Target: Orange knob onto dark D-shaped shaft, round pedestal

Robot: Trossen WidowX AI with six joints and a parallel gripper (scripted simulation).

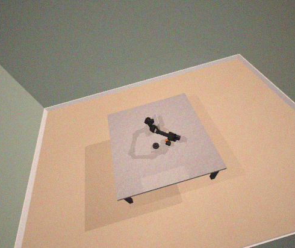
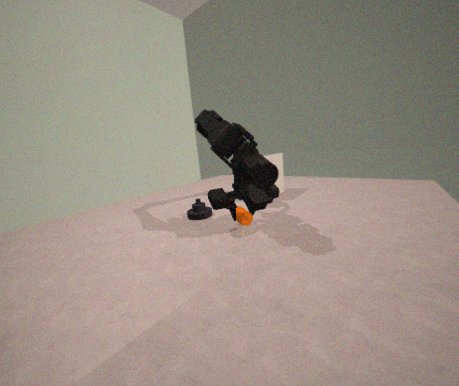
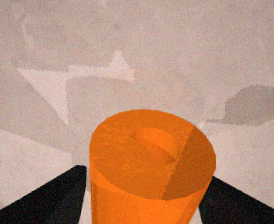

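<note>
Right now my gripper tip is 1 cm below the orange knob. Also, from my gripper tip: dark round pedestal (17 cm to the right, 2 cm ahead, 2 cm above).
</note>
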